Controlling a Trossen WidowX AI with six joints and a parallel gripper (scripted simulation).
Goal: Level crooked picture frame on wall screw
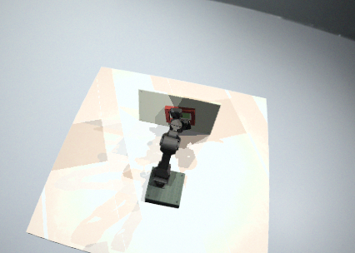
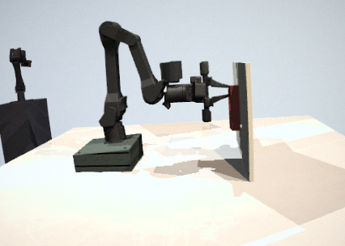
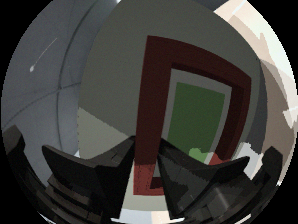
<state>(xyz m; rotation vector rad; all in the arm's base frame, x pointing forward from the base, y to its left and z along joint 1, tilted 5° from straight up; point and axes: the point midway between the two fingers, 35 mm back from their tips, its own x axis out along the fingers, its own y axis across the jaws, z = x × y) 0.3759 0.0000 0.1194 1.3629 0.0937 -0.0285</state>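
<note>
Now: gripper tip 10 mm short of the picture frame, 10 mm to the left of it and 50 mm above it. Also, from my gripper tip: wall panel: 20 mm ahead, 10 mm to the left, 60 mm below.
</note>
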